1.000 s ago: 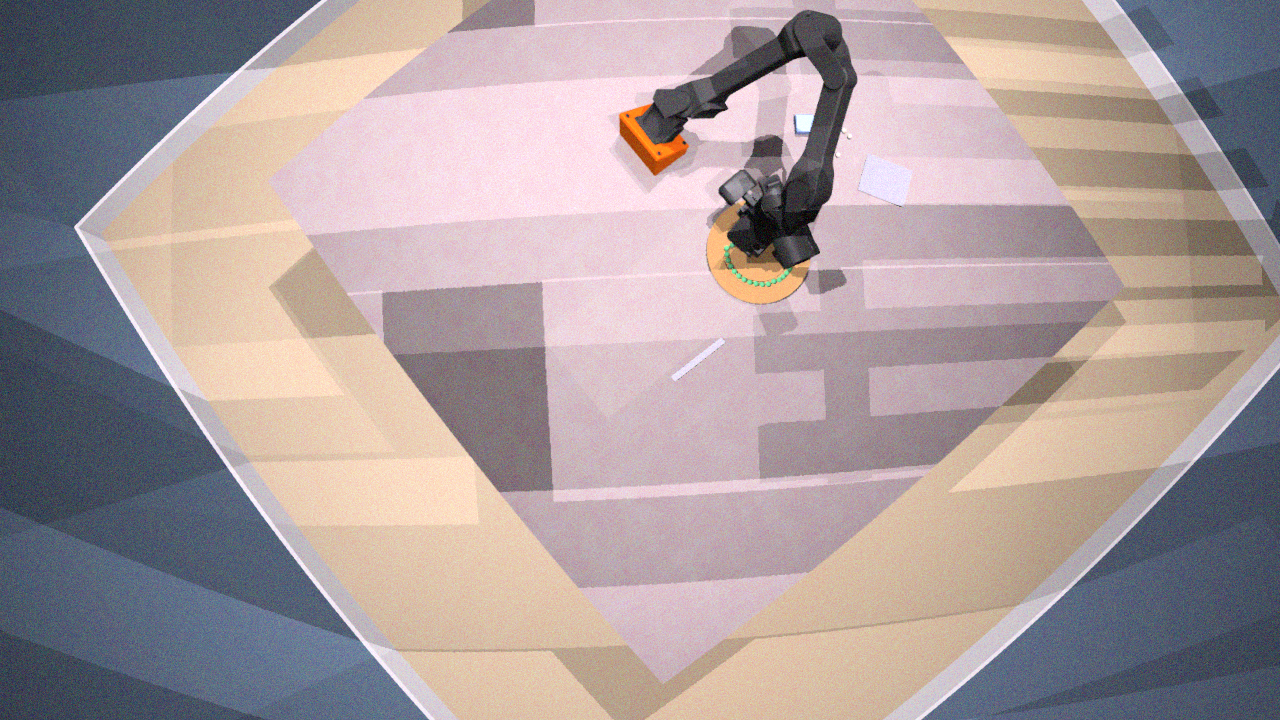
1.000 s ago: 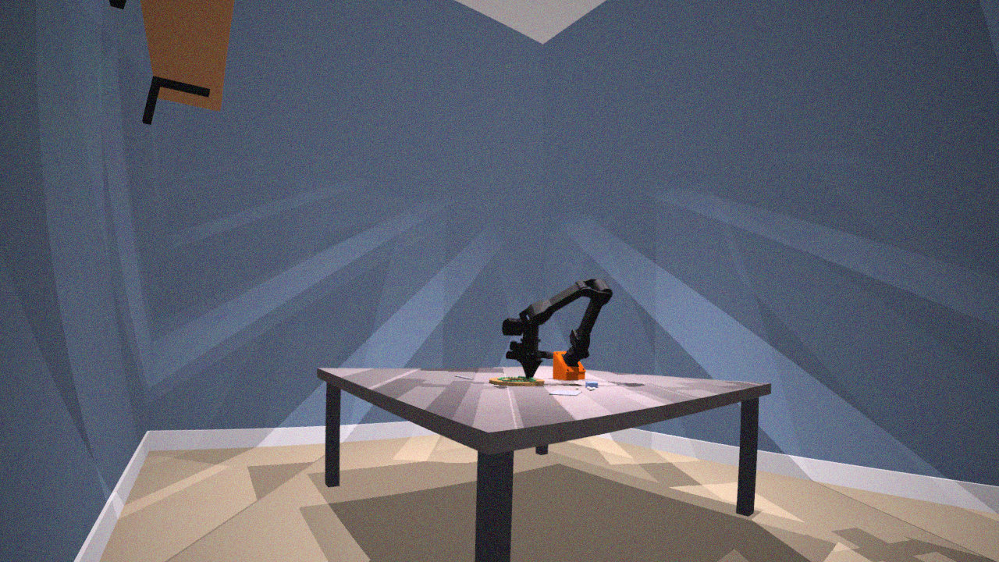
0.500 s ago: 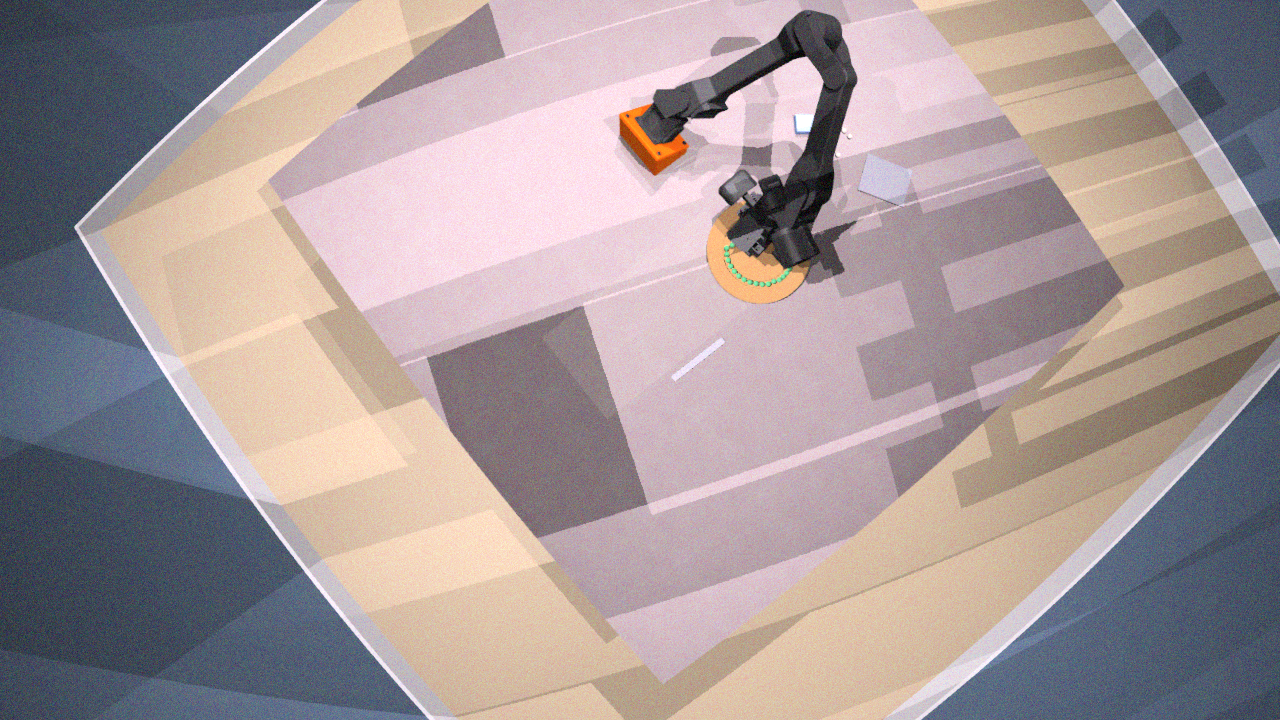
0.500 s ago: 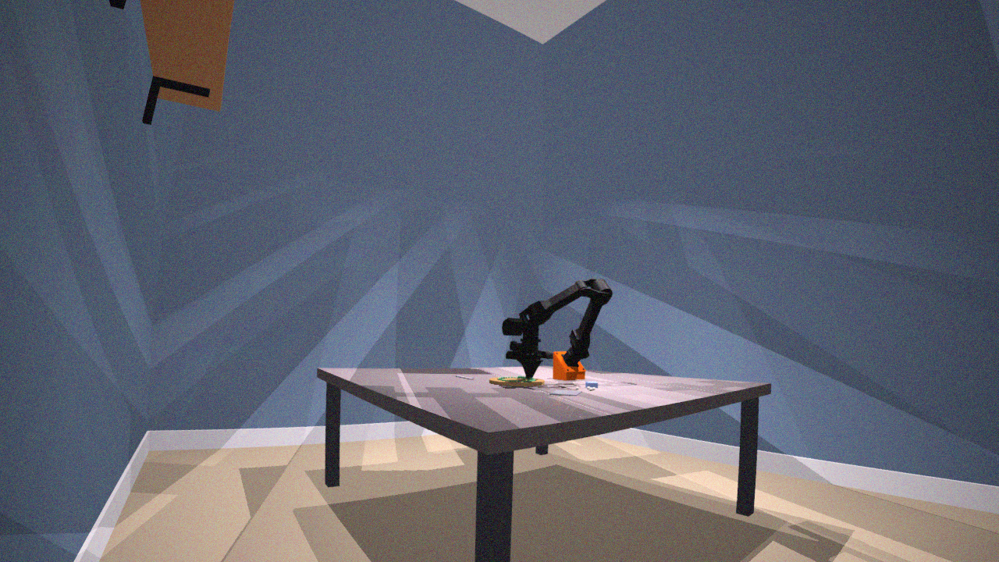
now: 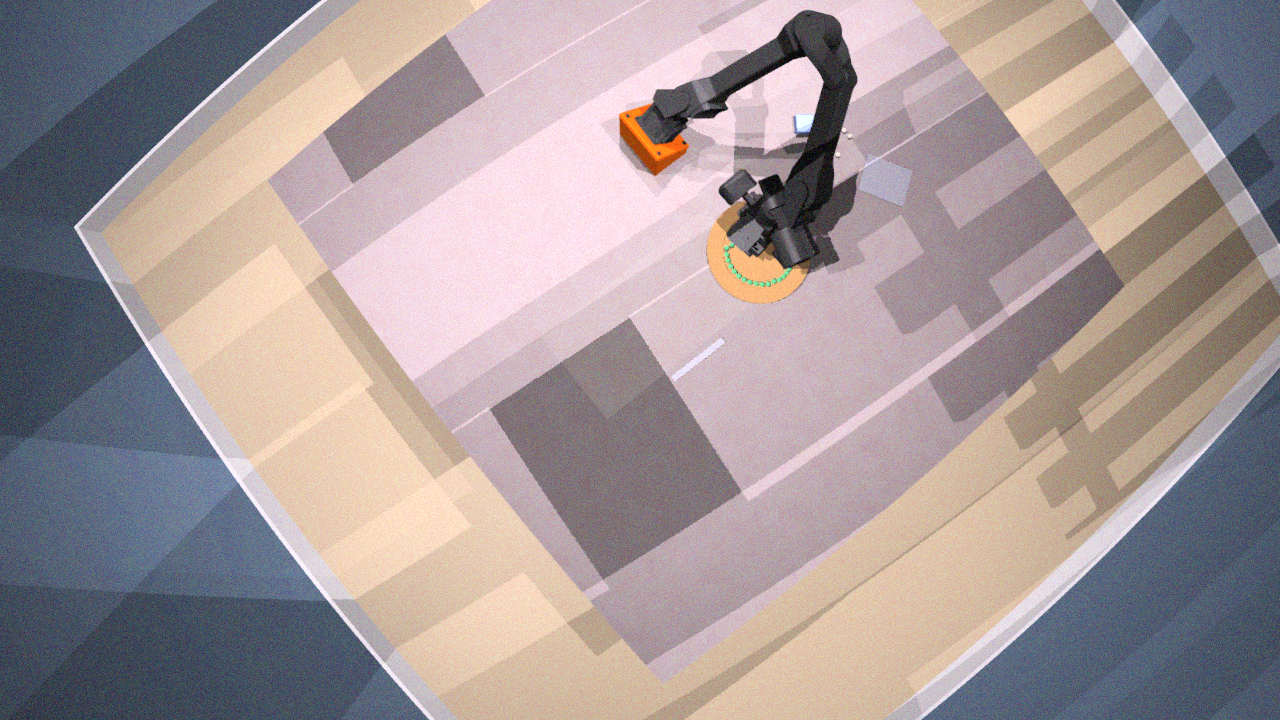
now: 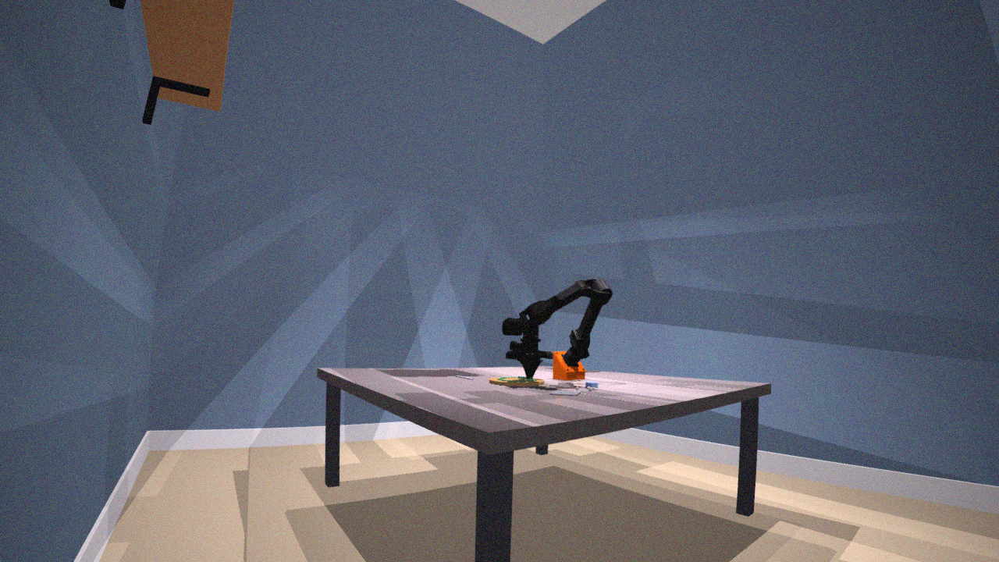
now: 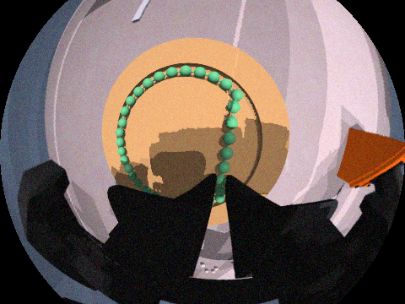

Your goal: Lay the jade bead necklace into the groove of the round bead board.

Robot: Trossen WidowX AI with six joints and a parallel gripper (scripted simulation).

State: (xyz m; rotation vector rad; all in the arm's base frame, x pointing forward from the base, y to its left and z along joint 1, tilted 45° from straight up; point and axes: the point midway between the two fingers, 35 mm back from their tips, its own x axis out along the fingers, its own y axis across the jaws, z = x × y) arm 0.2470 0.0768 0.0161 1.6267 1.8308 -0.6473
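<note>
My gripper tip is 4 cm short of the round tan bead board, 2 cm to the left of it and 1 cm above it. Round my gripper tip: white strip: 15 cm ahead, 23 cm to the right, 1 cm below; pale square sheet: 6 cm ahead, 28 cm to the left, 1 cm below; blue cube: 12 cm behind, 20 cm to the left, 1 cm below.
</note>
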